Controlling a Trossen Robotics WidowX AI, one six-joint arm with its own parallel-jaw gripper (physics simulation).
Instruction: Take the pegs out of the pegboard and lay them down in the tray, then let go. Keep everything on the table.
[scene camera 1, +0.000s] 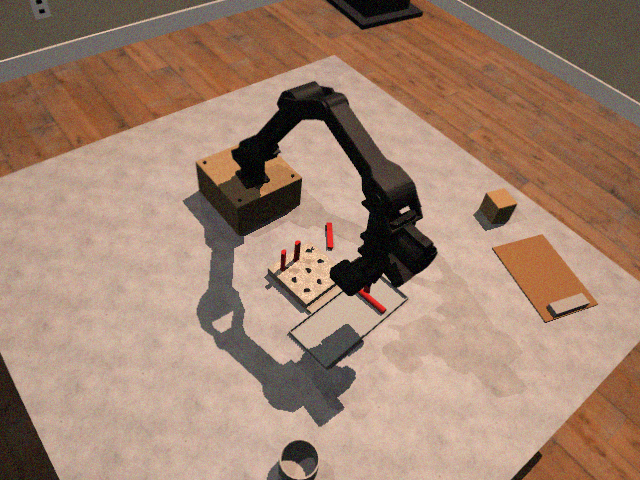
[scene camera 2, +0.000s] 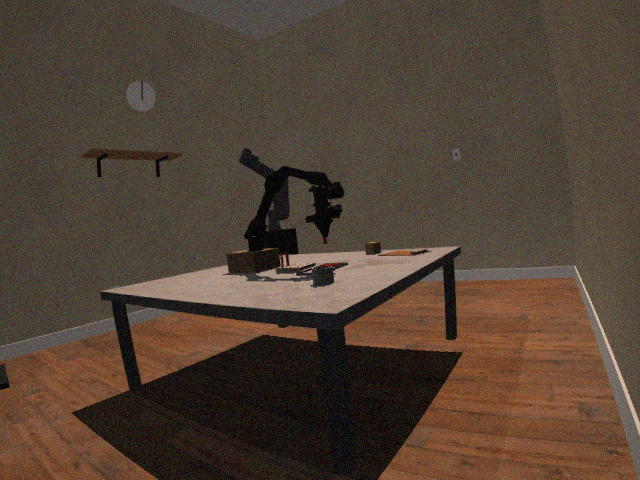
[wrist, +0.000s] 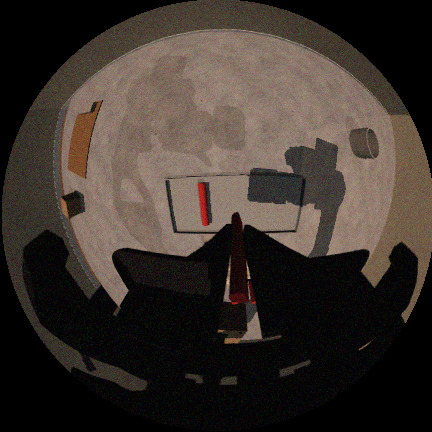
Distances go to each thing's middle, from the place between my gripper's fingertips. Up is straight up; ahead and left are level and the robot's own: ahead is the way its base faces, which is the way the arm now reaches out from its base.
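The small wooden cube (scene camera 1: 499, 205) is 51 cm to the left of my hand, 10 cm behind it and 11 cm below it. Then there is the dark cylinder (wrist: 363, 141), which sits 28 cm to the right of my hand and 21 cm ahead of it, 11 cm below. I see the flat brown board (scene camera 1: 554, 290) 47 cm to the left of my hand, 11 cm ahead and 13 cm below, while the grey tray (scene camera 1: 330, 331) is 15 cm below my hand, 2 cm behind it and 1 cm to the right of it.
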